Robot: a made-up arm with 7 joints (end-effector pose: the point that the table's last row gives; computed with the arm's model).
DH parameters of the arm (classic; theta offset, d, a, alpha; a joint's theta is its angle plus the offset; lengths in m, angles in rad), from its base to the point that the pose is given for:
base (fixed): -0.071 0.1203 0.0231 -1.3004
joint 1: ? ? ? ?
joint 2: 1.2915 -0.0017 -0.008 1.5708
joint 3: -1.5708 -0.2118 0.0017 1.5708
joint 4: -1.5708 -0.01 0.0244 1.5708
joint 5: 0 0.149 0.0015 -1.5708
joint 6: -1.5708 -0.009 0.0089 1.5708
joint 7: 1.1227 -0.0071 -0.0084 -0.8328
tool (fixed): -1.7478 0.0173 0 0
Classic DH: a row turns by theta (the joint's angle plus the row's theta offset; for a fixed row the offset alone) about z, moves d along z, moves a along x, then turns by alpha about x.
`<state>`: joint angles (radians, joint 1 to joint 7).
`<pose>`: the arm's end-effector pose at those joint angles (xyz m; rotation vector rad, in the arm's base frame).
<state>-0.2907 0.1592 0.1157 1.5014 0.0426 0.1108 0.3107</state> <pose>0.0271 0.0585 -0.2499 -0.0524 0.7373 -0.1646</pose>
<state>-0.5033 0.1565 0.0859 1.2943 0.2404 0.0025 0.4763</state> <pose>0.1304 0.0467 -0.2370 0.2772 0.2460 -0.3554</pose>
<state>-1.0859 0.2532 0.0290 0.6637 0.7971 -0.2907 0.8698</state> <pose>0.3460 0.0170 -0.0468 1.1033 -1.3473 -0.3123</pose>
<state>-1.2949 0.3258 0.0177 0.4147 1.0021 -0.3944 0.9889</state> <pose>0.3687 0.0115 0.0600 1.3767 -1.9325 -0.1264</pose>
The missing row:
joint 1: -1.3111 0.0209 -0.02 -1.5708
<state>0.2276 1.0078 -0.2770 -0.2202 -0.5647 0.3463 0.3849</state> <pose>0.0578 0.1647 -0.0777 0.1705 0.0659 -0.6595</pose>
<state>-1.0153 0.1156 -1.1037 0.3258 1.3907 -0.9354 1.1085</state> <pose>0.2505 -0.0987 -0.1031 -0.3813 2.4002 1.8134</pose>
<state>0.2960 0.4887 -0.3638 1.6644 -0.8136 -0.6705 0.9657</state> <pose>-0.1860 0.1800 -0.1450 1.0568 0.6267 0.4801</pose>
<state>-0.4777 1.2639 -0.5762 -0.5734 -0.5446 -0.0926 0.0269</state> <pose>0.1606 0.1251 0.0112 0.1061 -0.7999 -1.6464</pose>
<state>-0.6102 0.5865 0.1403 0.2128 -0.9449 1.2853 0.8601</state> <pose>0.2596 0.1314 -0.0372 -0.1032 0.2366 -0.0109</pose>
